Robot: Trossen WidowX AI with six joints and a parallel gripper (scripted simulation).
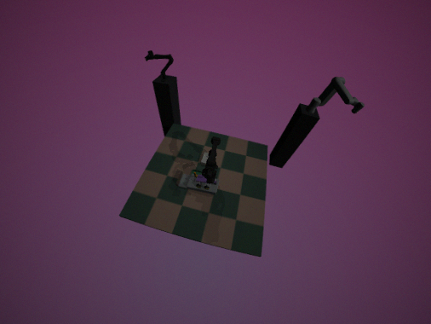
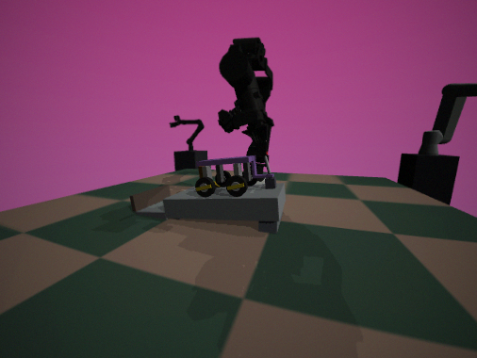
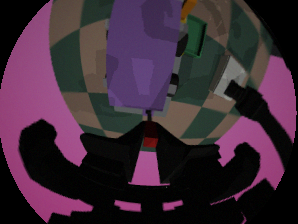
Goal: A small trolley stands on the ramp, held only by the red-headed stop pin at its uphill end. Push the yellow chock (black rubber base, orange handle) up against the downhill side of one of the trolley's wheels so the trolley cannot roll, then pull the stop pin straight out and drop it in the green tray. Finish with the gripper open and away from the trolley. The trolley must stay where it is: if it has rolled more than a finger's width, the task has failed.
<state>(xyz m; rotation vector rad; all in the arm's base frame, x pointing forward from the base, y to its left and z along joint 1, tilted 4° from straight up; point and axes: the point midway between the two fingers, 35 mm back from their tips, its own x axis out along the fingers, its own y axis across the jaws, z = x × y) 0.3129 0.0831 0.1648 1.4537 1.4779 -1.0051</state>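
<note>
My gripper tip is 90 mm past the green tray, 200 mm to the left of it and 170 mm above it. From my gripper tip the other things lie so: grey ramp: 30 mm ahead, 90 mm to the right, 120 mm below; red-headed stop pin: right at my gripper tip; trolley: 20 mm ahead, 90 mm to the right, 50 mm below.
</note>
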